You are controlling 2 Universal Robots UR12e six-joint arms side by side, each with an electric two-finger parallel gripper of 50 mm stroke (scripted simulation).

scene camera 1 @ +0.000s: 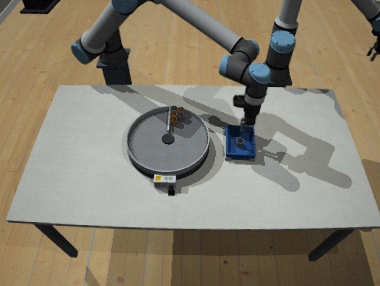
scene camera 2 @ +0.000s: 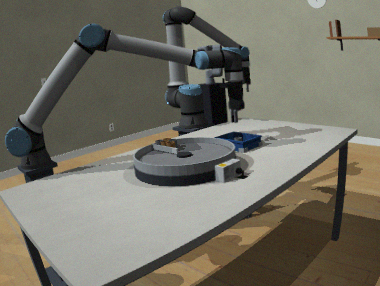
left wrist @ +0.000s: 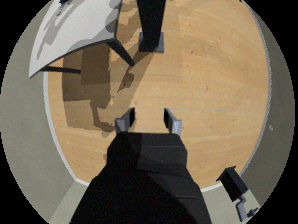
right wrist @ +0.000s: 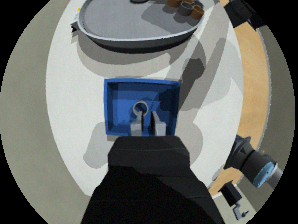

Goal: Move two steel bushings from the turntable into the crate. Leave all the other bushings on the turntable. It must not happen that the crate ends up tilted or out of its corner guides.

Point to a blue crate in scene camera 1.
233, 132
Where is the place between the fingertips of my left gripper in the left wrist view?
149, 113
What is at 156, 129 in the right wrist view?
My right gripper.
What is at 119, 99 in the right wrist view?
A blue crate.
